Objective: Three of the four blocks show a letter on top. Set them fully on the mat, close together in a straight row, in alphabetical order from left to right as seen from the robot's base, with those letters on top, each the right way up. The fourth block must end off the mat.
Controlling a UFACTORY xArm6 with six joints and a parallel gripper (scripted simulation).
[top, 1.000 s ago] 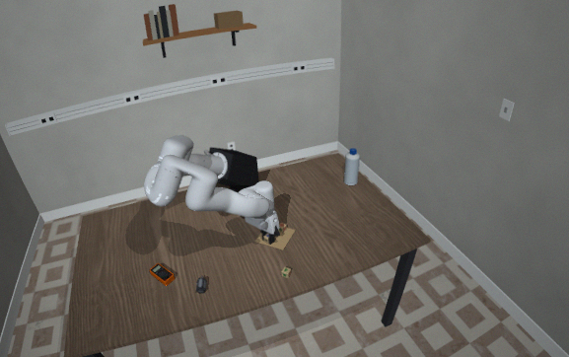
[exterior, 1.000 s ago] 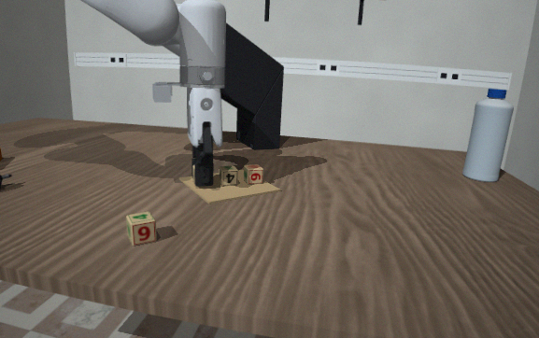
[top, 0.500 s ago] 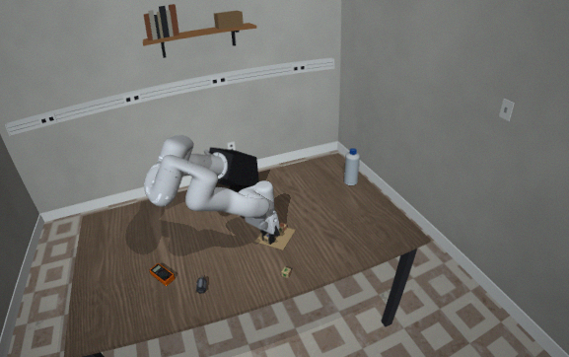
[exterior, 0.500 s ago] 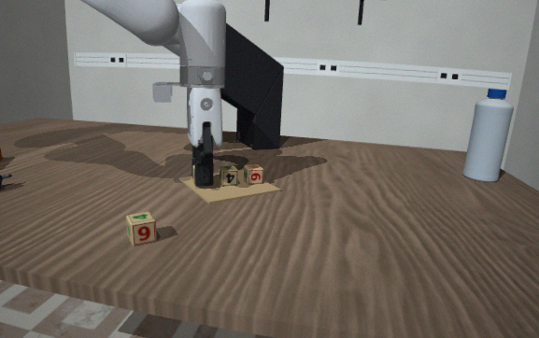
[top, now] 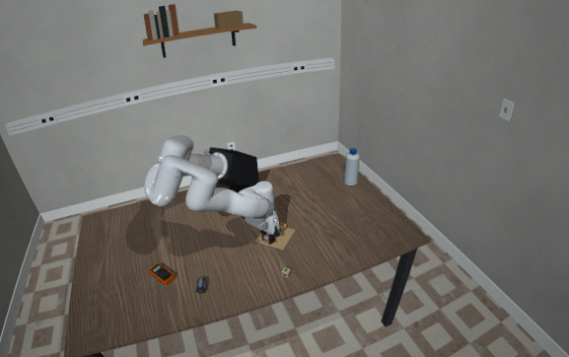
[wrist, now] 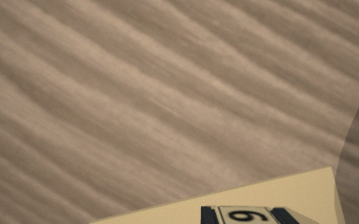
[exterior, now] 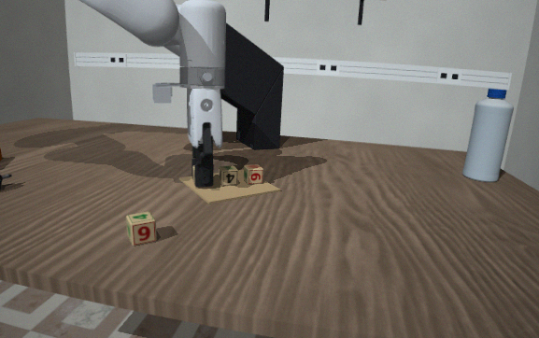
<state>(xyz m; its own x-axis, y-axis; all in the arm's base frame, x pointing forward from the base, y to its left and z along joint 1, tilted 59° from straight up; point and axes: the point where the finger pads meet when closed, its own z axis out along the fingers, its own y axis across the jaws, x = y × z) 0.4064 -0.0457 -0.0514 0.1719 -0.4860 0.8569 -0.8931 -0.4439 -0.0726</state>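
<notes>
My gripper is now 50 mm to the right of the tan mat, 30 mm above it and 10 mm past it. Also, from my hand: white bottle 630 mm to the left, 70 mm above, 60 mm behind; then orange meter 480 mm to the right, 130 mm behind, 10 mm below; then grey device 370 mm to the right, 20 mm ahead, 10 mm below.
</notes>
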